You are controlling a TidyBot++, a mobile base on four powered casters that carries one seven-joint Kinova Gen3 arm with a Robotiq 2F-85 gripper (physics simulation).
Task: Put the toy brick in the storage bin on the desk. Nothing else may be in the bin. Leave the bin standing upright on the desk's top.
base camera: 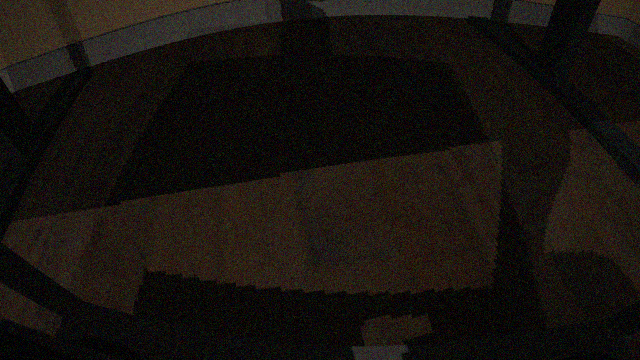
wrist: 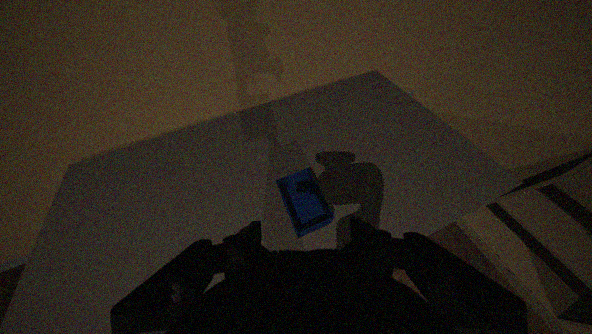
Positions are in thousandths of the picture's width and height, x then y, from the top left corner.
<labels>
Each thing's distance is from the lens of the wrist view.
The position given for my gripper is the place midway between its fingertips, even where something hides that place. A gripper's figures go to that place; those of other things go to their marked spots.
my gripper (wrist: 516, 687): 0.16 m
blue storage bin (wrist: 521, 630): 0.51 m
desk (wrist: 636, 460): 0.66 m
The marked spots on the desk and the blue storage bin are 0.33 m apart.
</labels>
